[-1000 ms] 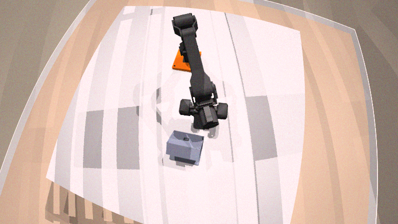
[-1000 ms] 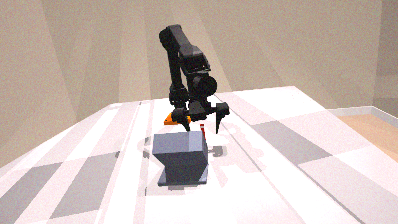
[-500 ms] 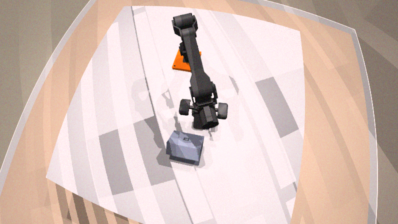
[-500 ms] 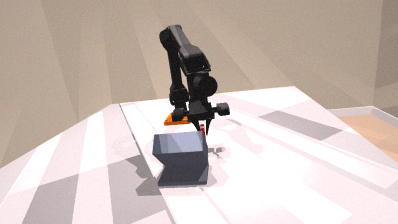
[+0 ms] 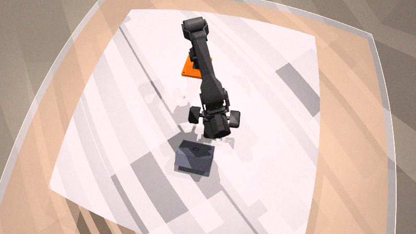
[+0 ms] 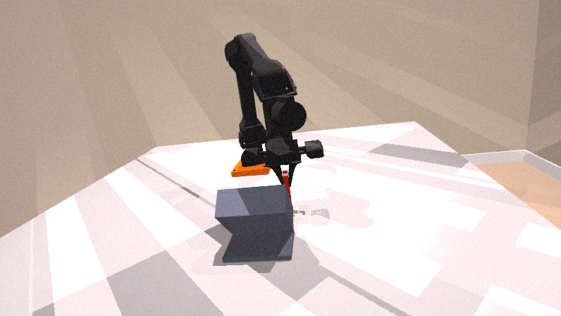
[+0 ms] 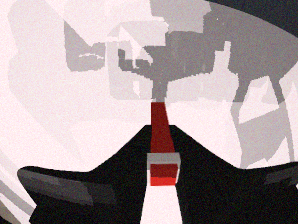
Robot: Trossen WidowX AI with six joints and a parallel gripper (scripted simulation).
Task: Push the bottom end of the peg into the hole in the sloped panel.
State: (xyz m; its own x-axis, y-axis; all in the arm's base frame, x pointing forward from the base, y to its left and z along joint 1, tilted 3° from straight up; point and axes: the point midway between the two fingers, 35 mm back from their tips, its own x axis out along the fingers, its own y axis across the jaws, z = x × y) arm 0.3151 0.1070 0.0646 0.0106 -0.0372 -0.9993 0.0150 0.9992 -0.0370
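Now: the sloped panel 140 mm ahead of my gripper tip, 60 mm to the right of it and 20 mm above it. Also, from my gripper tip: red peg (20 mm above); flat foot (160 mm ahead, 60 mm to the right, 50 mm below).
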